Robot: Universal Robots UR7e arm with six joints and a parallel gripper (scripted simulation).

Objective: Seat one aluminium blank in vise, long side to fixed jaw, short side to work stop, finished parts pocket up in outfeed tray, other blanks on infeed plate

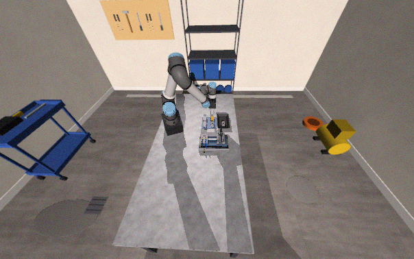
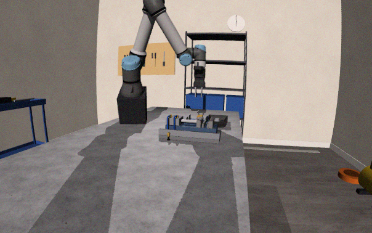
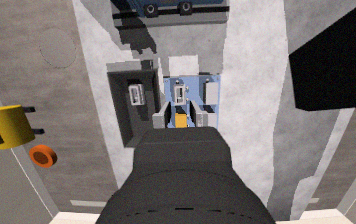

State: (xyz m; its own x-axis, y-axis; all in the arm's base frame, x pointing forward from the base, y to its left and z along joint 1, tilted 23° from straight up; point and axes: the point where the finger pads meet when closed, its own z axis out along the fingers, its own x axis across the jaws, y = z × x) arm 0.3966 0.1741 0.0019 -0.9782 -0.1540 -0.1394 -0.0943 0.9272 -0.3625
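Right now my hand is 1 cm past the brass blank, 9 cm to the right of it and 17 cm above it. From my hand the other things lie so: vise (4 cm ahead, 27 cm to the right, 16 cm below).
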